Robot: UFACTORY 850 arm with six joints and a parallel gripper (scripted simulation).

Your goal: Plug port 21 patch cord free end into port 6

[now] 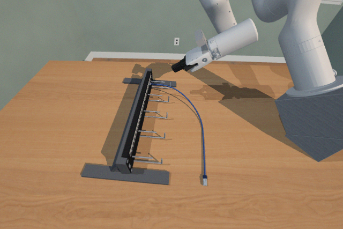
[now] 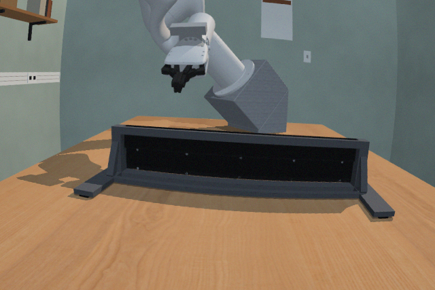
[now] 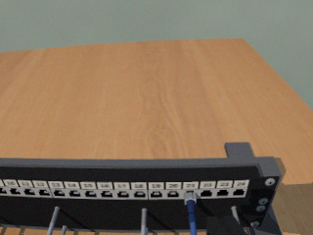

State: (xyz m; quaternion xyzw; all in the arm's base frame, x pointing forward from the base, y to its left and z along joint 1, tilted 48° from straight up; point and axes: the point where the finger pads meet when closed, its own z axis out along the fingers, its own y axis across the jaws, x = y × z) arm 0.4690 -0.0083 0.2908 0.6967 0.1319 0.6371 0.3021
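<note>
Right now the clear plug is 420 mm to the left of my hand, 170 mm below it and 30 mm behind it.
</note>
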